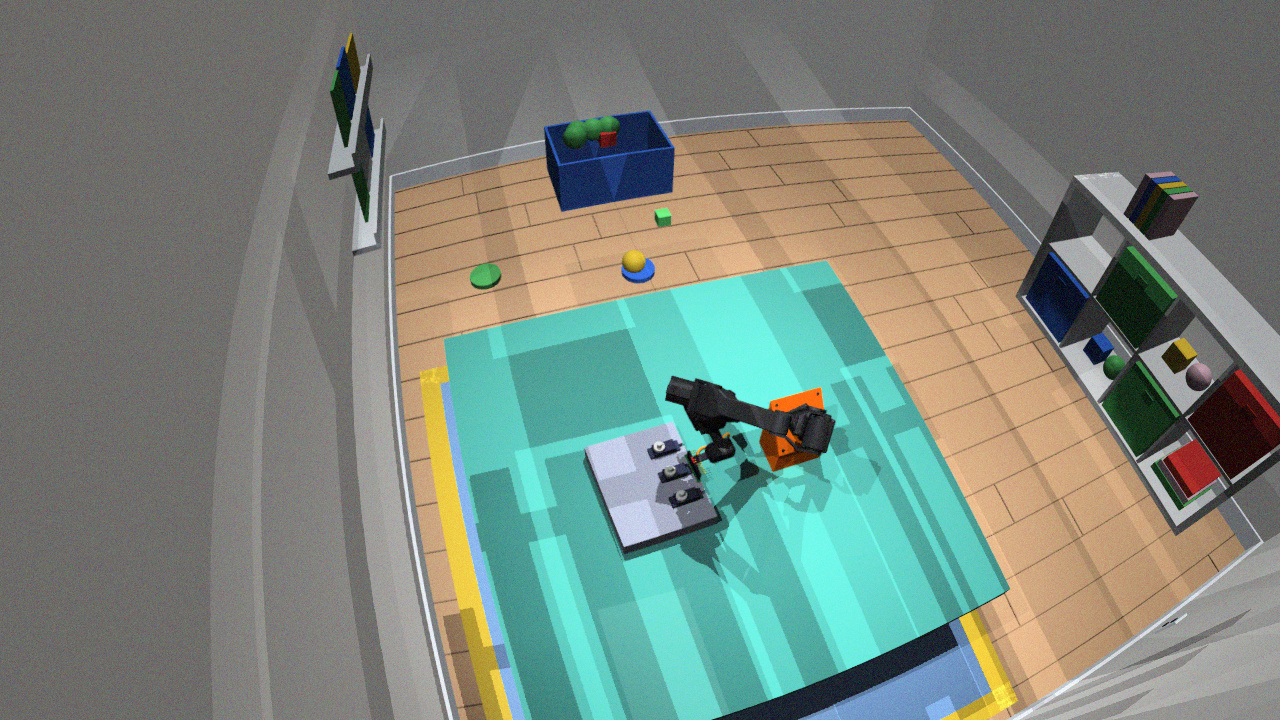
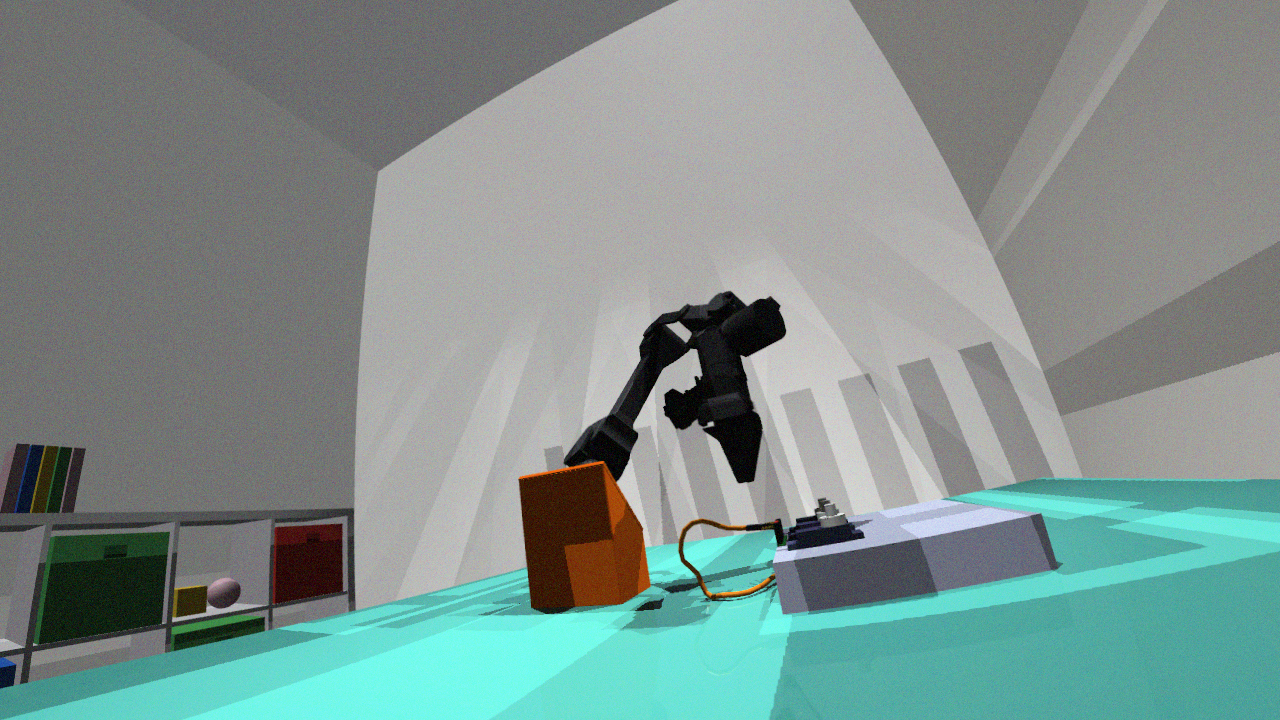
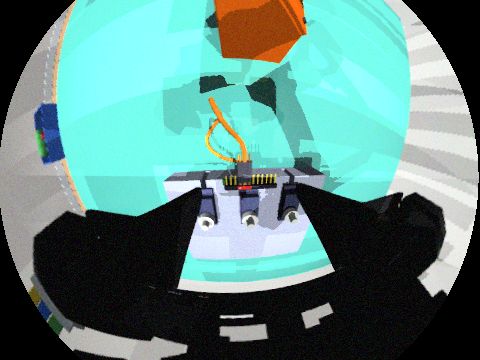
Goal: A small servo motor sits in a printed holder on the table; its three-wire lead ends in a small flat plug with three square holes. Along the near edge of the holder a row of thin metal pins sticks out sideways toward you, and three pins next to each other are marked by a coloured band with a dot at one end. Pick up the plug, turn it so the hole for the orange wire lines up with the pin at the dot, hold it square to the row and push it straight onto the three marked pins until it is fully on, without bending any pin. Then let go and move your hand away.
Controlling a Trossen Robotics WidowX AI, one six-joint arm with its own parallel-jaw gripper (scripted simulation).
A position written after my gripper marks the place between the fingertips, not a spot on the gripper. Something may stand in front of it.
my gripper: image 1 704,445; image 2 746,482; image 3 250,190
same spot on holder: (image 3: 229,239) = (image 2: 906,524)
